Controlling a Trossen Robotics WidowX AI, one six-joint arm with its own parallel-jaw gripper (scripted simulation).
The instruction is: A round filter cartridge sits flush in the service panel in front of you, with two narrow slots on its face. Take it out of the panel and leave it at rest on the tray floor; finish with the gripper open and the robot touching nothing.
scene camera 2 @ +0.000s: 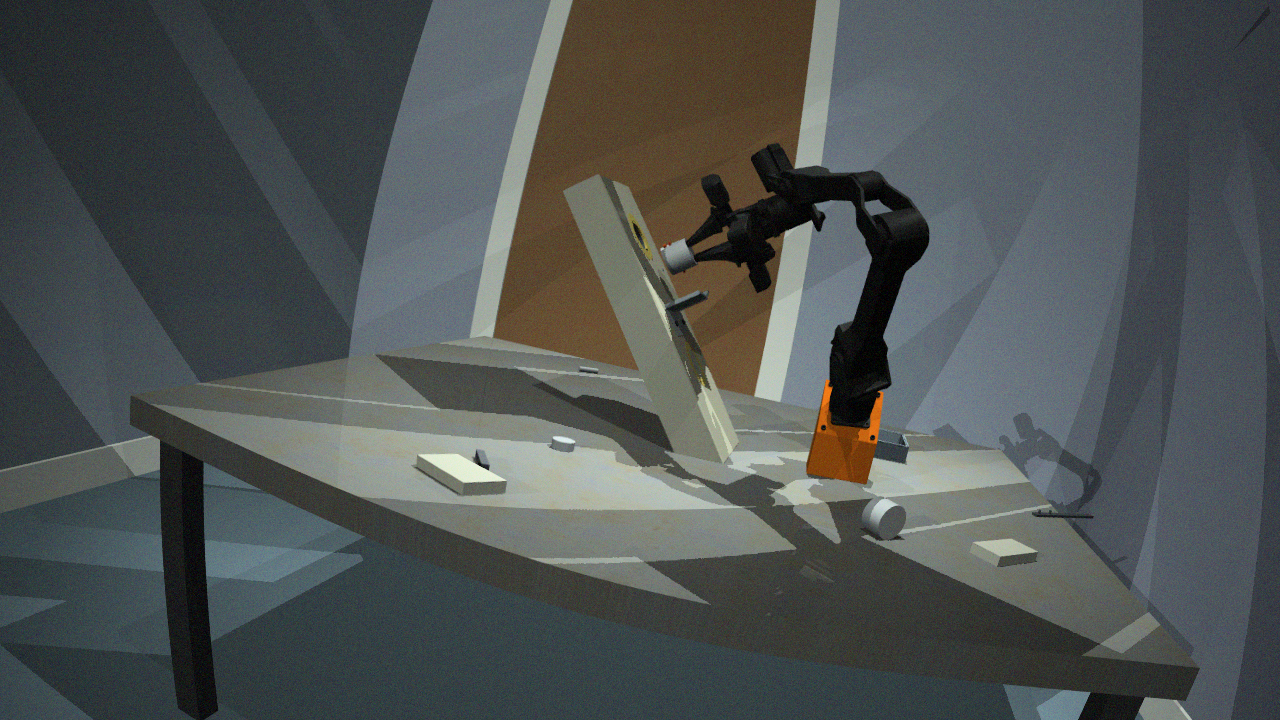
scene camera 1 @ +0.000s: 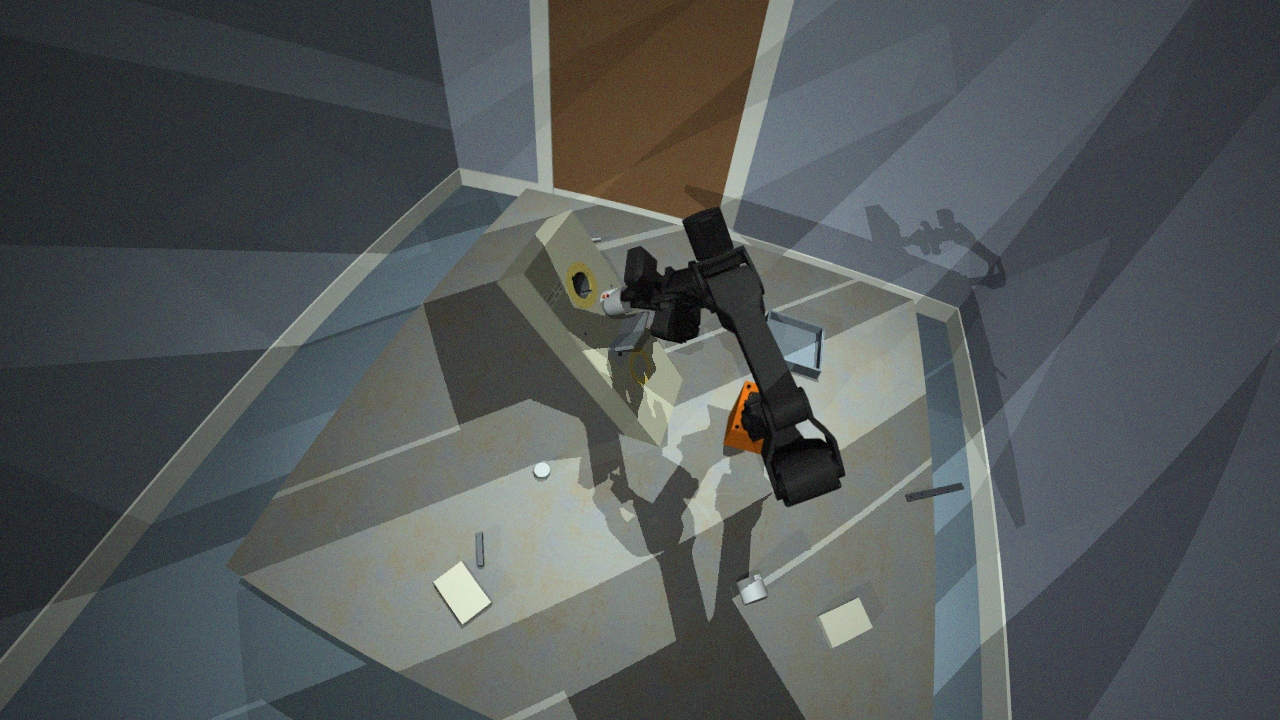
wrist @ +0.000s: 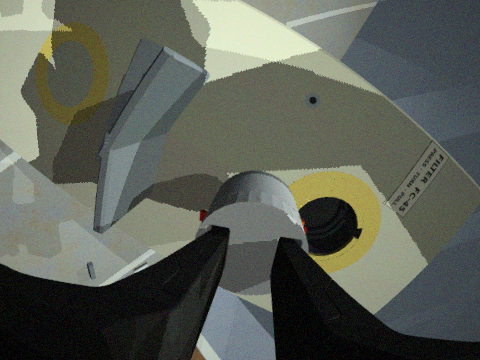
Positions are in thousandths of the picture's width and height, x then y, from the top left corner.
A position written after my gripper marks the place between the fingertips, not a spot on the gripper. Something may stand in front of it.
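Here I see my gripper (scene camera 2: 536,353), (scene camera 1: 486,419) and (wrist: 526,660). I also see a round grey filter cartridge (scene camera 2: 530,358) and (wrist: 539,579), and with it a cream service panel (wrist: 793,551).
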